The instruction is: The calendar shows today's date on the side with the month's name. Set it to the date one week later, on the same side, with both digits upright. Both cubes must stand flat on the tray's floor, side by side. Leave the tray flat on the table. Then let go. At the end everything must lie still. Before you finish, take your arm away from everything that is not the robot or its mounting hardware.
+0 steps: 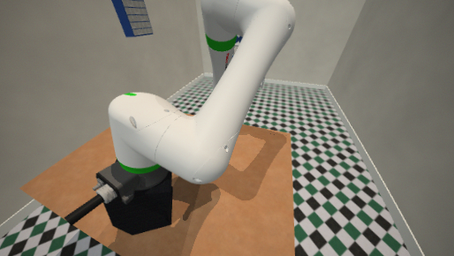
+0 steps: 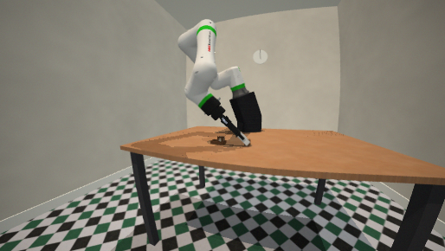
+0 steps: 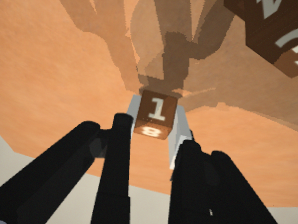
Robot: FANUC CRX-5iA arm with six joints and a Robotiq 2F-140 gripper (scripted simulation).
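Now: the brown cube 10 mm behind my hand, 20 mm to the left of it and 20 mm below it. From my hand the other things lie so: brown calendar tray: 140 mm to the right, 30 mm below.
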